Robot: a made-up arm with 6 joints.
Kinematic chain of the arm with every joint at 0, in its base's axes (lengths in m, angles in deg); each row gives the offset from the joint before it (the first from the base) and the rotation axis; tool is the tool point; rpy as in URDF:
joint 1: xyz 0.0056 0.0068 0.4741 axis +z
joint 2: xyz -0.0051 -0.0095 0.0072 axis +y
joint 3: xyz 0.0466 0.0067 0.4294 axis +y
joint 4: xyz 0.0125 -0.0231 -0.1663 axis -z
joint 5: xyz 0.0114 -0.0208 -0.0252 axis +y
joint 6: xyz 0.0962 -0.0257 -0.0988 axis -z
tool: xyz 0.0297 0.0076 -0.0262 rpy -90 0 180
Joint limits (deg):
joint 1: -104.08..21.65
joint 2: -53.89..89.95
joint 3: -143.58..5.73
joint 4: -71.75..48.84
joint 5: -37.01..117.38
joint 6: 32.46..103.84
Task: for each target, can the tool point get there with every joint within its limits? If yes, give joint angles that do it. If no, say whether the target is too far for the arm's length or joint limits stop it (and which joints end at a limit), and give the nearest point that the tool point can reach.
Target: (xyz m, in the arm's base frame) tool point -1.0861 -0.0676 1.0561
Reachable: no: too far | nearest point -0.5817 -0.0332 0.9761 | short by 0.512 m
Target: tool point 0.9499 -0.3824 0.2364
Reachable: no: too far | nearest point 0.7202 -0.2877 0.2992 | short by 0.256 m
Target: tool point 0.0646 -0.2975 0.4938
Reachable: yes | joints -79.28 24.93 -21.63 -52.57 20.48 46.00
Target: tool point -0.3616 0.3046 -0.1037
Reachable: no: joint limits stop it (at a limit: joint 1, joint 2, joint 4) | nearest point -0.1640 -0.1159 0.2070 | short by 0.559 m
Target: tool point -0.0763 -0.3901 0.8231
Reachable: yes | joints -79.34 4.48 -58.77 24.96 -11.99 86.61
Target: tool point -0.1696 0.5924 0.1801
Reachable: no: joint limits stop it (at a limit: joint 2, joint 3, joint 5) | nearest point -0.0678 0.2522 0.4998 | short by 0.478 m
